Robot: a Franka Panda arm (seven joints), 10 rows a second.
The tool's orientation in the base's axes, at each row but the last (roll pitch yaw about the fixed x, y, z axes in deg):
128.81 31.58 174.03
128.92 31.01 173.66
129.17 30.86 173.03
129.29 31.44 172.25
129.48 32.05 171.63
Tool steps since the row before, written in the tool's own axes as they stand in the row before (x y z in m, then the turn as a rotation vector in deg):
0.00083 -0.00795 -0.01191 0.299 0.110 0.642
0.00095 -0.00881 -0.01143 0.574 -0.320 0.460
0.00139 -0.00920 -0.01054 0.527 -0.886 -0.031
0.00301 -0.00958 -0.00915 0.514 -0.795 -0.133
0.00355 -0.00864 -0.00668 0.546 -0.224 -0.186
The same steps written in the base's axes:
-0.00285 -0.01404 0.00065 -0.029 0.575 -0.426
-0.00257 -0.01423 -0.00021 -0.196 0.180 -0.757
-0.00264 -0.01376 -0.00112 -0.180 -0.566 -0.843
-0.00348 -0.01280 -0.00295 -0.242 -0.579 -0.721
-0.00326 -0.01028 -0.00394 -0.471 -0.220 -0.336

